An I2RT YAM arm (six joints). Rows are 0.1 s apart.
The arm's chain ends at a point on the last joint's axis. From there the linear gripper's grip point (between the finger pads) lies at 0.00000 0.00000 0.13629 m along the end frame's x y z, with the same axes.
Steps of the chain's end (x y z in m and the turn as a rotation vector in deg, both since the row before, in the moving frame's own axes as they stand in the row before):
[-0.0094 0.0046 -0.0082 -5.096 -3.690 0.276]
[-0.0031 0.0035 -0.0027 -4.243 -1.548 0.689]
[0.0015 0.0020 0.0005 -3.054 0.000 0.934]
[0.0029 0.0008 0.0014 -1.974 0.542 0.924]
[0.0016 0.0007 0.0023 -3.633 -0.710 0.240]
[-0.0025 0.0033 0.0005 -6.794 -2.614 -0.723]
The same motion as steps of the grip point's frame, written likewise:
[-0.0182 0.0167 -0.0090 -5.096 -3.690 0.276]
[-0.0068 0.0136 -0.0031 -4.243 -1.548 0.689]
[0.0014 0.0093 0.0003 -3.054 0.000 0.934]
[0.0042 0.0055 0.0013 -1.974 0.542 0.924]
[-0.0001 0.0093 0.0020 -3.633 -0.710 0.240]
[-0.0086 0.0195 -0.0006 -6.794 -2.614 -0.723]

